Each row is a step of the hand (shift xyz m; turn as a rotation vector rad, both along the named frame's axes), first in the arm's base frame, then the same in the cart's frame.
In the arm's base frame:
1: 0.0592 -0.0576 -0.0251 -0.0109 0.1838 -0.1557
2: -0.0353 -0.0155 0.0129 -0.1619 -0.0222 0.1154
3: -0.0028 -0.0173 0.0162 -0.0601 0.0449 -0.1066
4: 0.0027 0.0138 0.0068 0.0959 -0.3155 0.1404
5: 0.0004 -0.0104 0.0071 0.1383 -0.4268 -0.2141
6: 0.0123 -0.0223 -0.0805 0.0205 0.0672 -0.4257
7: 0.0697 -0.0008 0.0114 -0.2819 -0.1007 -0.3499
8: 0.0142 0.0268 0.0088 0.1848 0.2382 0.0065
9: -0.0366 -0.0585 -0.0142 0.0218 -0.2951 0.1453
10: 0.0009 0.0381 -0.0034 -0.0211 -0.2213 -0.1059
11: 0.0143 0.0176 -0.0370 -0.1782 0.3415 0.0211
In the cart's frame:
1: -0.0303 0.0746 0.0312 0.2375 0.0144 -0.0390
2: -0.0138 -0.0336 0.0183 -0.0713 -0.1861 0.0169
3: -0.0228 -0.0054 0.0044 0.1173 -0.0210 0.0528
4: 0.0039 -0.0030 -0.0148 -0.3288 0.0944 0.1070
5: -0.0122 -0.0003 0.0033 -0.1535 0.2946 0.3698
6: 0.0413 0.0473 0.0565 0.3499 0.1725 0.1844
7: -0.0205 0.0582 -0.0344 0.2333 -0.0946 0.3855
8: 0.0092 0.0038 -0.0300 0.1236 0.1150 -0.2498
9: -0.0227 -0.0154 0.0649 -0.3063 0.0219 0.1200
10: 0.0278 -0.0056 -0.0257 -0.0677 0.0675 0.2269
11: 0.0362 0.0238 0.0025 0.2430 -0.2371 -0.1832

